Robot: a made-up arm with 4 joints.
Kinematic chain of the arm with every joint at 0, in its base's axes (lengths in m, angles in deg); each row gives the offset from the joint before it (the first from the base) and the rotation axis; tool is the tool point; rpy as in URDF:
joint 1: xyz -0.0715 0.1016 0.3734 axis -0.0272 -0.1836 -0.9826
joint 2: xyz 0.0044 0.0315 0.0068 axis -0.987 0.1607 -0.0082
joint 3: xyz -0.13 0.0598 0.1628 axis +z
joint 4: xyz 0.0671 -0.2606 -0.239 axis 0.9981 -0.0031 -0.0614
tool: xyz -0.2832 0.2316 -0.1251 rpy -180 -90 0
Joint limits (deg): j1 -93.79..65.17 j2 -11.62..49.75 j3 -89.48..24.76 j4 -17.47..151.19
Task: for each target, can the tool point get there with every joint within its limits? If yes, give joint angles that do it. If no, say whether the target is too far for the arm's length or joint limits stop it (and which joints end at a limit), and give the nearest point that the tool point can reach.
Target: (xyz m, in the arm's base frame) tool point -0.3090 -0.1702 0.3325
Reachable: yes | joints -62.12 22.93 -3.42 21.41
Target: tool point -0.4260 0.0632 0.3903
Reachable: yes | joints -39.25 27.79 -30.39 48.68
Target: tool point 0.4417 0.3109 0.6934
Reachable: no: joint limits stop it (at a limit: joint 1, joint 3, joint 4) | nearest point 0.2550 0.0392 0.6375 | short by 0.334 m
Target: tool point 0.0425 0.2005 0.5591
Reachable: no: joint limits stop it (at a limit: joint 1, joint 2, joint 3) | nearest point 0.0897 0.3717 0.4859 | short by 0.192 m
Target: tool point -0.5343 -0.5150 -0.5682
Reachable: no: too far | nearest point -0.2787 -0.1534 0.0841 | short by 0.788 m
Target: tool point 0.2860 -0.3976 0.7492
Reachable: no: joint limits stop it (at a limit: joint 1, joint 4) | nearest point 0.1602 -0.2919 0.6453 | short by 0.194 m
